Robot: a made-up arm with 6 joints.
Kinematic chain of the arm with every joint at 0, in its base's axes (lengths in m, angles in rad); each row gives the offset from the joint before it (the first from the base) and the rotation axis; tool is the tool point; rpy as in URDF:
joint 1: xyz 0 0 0.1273 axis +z
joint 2: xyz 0 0 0 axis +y
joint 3: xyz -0.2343 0 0.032 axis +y
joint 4: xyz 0.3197 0 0.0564 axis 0.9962 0 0.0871
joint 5: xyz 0 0 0 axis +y
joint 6: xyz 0.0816 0 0.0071 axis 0.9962 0 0.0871
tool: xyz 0 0 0 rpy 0 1.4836 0
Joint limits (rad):
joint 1: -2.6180..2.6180
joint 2: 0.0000..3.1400
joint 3: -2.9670..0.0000
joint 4: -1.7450..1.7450
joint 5: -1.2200..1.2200
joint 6: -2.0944..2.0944
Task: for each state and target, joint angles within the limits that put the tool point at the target. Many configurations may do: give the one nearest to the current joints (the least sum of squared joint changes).
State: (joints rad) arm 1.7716 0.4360 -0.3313 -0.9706 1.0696 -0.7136
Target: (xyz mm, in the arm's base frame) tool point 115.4 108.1 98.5
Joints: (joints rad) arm 1.1617 0.7292 -0.0444 -1.0875 1.0487 -0.7136
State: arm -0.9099 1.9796 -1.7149 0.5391 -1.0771 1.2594
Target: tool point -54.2 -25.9 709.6
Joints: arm -0.8745 1.1384 -2.2509 0.8582 -1.2200 1.2594
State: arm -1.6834 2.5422 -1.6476 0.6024 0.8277 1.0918
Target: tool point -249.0 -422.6 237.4
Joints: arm -2.1724 1.9950 -1.7356 0.5531 0.9074 1.0918
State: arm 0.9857 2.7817 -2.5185 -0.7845 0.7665 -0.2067
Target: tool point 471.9 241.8 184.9
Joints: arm 0.5730 2.3417 -2.0805 -0.7542 1.2200 -0.2067
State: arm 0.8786 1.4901 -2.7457 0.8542 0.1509 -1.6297
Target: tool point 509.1 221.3 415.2
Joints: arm 0.3966 2.2289 -2.3942 0.8429 0.1217 -1.6297
